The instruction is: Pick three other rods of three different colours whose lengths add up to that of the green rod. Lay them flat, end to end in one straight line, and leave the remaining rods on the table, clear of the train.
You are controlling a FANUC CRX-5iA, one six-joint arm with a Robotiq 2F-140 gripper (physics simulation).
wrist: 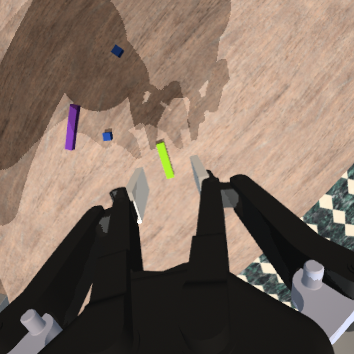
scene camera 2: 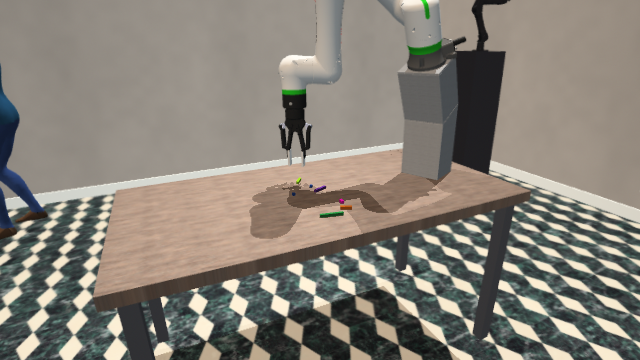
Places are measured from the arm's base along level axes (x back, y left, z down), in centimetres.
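Pixels of known places: gripper, fingertip midpoint: [wrist: 168,173] [scene camera 2: 296,165]; arm's base, origin of the base link: [scene camera 2: 426,63].
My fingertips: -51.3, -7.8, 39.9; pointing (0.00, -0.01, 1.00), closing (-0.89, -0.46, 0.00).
Ahead of a thing's pixels: the offset from my fingertips to its top centre, as dx, dy, dz. Level surfaces: height alone.
My gripper [scene camera 2: 296,165] [wrist: 168,173] is open and empty, high above the table. Below it a lime rod {+0.6, +0.0, +6.2} [scene camera 2: 299,180] [wrist: 165,160] lies flat; in the wrist view it shows between and just beyond the fingertips. A purple rod {+7.0, +11.6, +6.2} [scene camera 2: 320,189] [wrist: 72,127] lies to one side. Two short blue pieces lie apart, one {+4.2, +7.6, +6.2} [scene camera 2: 311,186] [wrist: 107,136] between the lime and purple rods, the other {-4.0, +14.2, +6.2} [scene camera 2: 293,194] [wrist: 117,51] in the arm's shadow. The green rod {+5.1, +35.2, +6.2} [scene camera 2: 331,214], the longest, lies nearer the table's front, with an orange rod {+11.4, +31.1, +6.2} [scene camera 2: 346,207] and a small magenta piece {+11.4, +25.5, +6.2} [scene camera 2: 341,201] beside it.
The wooden table {dz +7.2} [scene camera 2: 165,220] [wrist: 280,125] carries the arm's grey pedestal [scene camera 2: 427,120] at its back right. The arm's shadow falls across the middle of the table. A dark cabinet [scene camera 2: 480,110] stands behind the pedestal, and part of a person [scene camera 2: 10,150] shows at the far left.
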